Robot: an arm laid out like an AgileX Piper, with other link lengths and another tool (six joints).
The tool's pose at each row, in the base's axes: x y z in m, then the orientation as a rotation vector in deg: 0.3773, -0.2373, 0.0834, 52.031, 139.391, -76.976; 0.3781, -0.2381, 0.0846, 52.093, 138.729, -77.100; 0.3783, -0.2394, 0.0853, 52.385, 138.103, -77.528; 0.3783, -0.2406, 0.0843, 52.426, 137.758, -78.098; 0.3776, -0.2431, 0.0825, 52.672, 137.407, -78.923; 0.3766, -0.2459, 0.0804, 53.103, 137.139, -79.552; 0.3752, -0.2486, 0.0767, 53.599, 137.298, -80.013; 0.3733, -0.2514, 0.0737, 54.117, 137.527, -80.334; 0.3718, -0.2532, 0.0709, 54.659, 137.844, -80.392; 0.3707, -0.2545, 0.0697, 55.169, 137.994, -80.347; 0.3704, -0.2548, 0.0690, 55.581, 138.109, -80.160; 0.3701, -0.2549, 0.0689, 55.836, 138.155, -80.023; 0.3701, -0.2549, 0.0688, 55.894, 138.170, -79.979
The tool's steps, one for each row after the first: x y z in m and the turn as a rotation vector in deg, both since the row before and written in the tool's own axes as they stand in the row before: -0.0015, -0.0007, -0.0001, 0.144, -0.421, 0.367; -0.0010, -0.0009, 0.0007, 0.393, -0.223, 0.362; 0.0000, 0.0002, 0.0015, 0.430, -0.140, 0.055; 0.0004, -0.0001, 0.0031, 0.643, 0.009, 0.072; 0.0006, -0.0002, 0.0036, 0.532, 0.146, 0.155; 0.0018, 0.0008, 0.0044, 0.391, 0.458, -0.018; 0.0017, 0.0000, 0.0042, 0.291, 0.499, -0.011; 0.0017, 0.0004, 0.0032, 0.106, 0.535, 0.020; 0.0008, -0.0003, 0.0019, 0.042, 0.387, 0.132; 0.0004, 0.0002, 0.0007, -0.070, 0.287, 0.151; 0.0002, -0.0002, 0.0002, -0.056, 0.158, 0.113; 0.0000, 0.0001, 0.0001, -0.022, 0.037, 0.027
